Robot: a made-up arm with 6 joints. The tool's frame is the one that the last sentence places.
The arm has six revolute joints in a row. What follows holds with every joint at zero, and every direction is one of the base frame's.
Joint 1 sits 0.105 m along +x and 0.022 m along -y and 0.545 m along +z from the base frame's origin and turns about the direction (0.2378, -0.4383, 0.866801).
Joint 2 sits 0.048 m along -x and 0.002 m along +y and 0.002 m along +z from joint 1 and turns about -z.
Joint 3 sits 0.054 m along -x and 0.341 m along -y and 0.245 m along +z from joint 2 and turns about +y.
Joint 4 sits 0.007 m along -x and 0.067 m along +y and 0.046 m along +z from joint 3 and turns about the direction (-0.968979, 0.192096, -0.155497).
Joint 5 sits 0.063 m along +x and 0.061 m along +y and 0.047 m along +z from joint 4 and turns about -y.
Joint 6 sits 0.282 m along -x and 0.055 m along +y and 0.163 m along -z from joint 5 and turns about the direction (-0.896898, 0.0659, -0.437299).
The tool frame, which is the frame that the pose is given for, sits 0.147 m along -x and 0.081 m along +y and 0.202 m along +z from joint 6; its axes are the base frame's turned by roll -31.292, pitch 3.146 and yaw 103.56 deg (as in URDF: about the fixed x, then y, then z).
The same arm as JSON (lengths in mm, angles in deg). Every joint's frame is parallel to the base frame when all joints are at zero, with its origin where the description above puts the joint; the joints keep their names.
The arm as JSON. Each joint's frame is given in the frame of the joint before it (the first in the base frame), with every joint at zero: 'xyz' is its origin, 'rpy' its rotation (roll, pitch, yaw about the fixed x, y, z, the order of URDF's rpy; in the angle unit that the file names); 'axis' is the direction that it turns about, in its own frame. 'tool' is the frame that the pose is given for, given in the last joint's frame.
{"units": {"length": "mm", "angle": "deg"}, "joints": [
  {"name": "joint 1", "type": "revolute", "origin": {"xyz": [105.0, -22.0, 545.0], "rpy": [0.0, 0.0, 0.0]}, "axis": [0.2378, -0.4383, 0.866801]},
  {"name": "joint 2", "type": "revolute", "origin": {"xyz": [-48.0, 2.0, 2.0], "rpy": [0.0, 0.0, 0.0]}, "axis": [0.0, 0.0, -1.0]},
  {"name": "joint 3", "type": "revolute", "origin": {"xyz": [-54.0, -341.0, 245.0], "rpy": [0.0, 0.0, 0.0]}, "axis": [0.0, 1.0, 0.0]},
  {"name": "joint 4", "type": "revolute", "origin": {"xyz": [-7.0, 67.0, 46.0], "rpy": [0.0, 0.0, 0.0]}, "axis": [-0.968979, 0.192096, -0.155497]},
  {"name": "joint 5", "type": "revolute", "origin": {"xyz": [63.0, 61.0, 47.0], "rpy": [0.0, 0.0, 0.0]}, "axis": [0.0, -1.0, 0.0]},
  {"name": "joint 6", "type": "revolute", "origin": {"xyz": [-282.0, 55.0, -163.0], "rpy": [0.0, 0.0, 0.0]}, "axis": [-0.896898, 0.0659, -0.437299]}
], "tool": {"origin": {"xyz": [-147.0, 81.0, 202.0], "rpy": [-31.29, 3.15, 103.56]}}}

